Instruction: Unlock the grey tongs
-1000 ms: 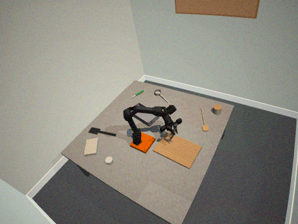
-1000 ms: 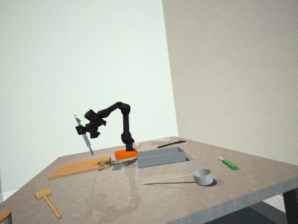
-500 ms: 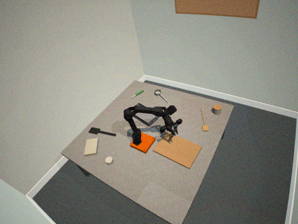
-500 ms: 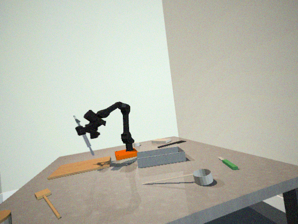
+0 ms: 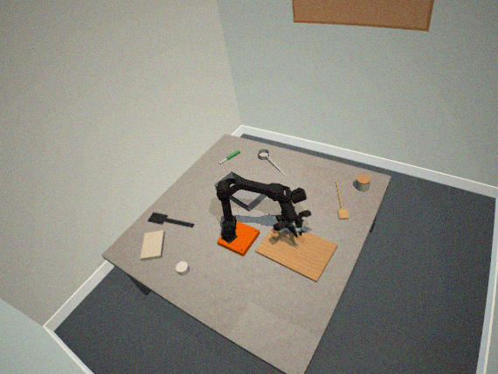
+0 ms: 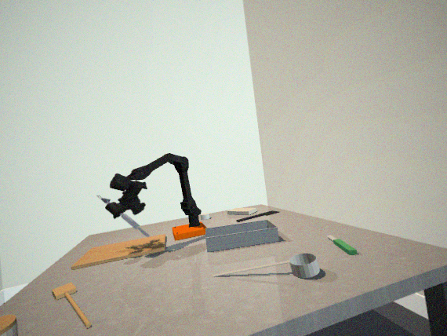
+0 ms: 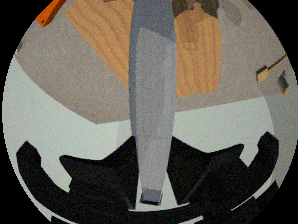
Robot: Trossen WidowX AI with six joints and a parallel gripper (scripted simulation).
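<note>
Right now the wooden board is 150 mm below my gripper tip, 40 mm to the left of it and 20 mm ahead of it. Also, from my gripper tip: white puck (450 mm behind, 420 mm to the left, 140 mm below); cork-lidded jar (610 mm ahead, 120 mm below, 10 mm to the right); grey roasting tin (570 mm to the left, 130 mm below, 130 mm ahead).
</note>
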